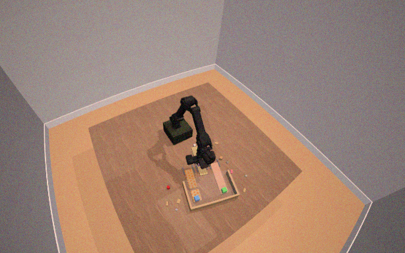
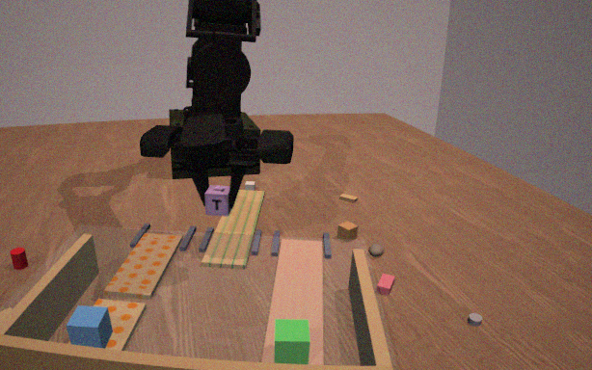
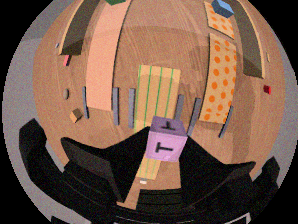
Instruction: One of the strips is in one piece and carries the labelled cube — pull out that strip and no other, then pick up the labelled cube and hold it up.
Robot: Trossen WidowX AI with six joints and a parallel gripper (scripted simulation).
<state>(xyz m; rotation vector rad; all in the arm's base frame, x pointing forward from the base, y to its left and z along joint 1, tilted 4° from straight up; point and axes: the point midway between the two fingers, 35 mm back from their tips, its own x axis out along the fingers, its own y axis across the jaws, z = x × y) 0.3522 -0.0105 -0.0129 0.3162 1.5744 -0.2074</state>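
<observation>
The strip lies 5 cm below my gripper tip, 5 cm behind it and 3 cm to the left of it. The rest, counted from my gripper tip: cube 1 cm above.
</observation>
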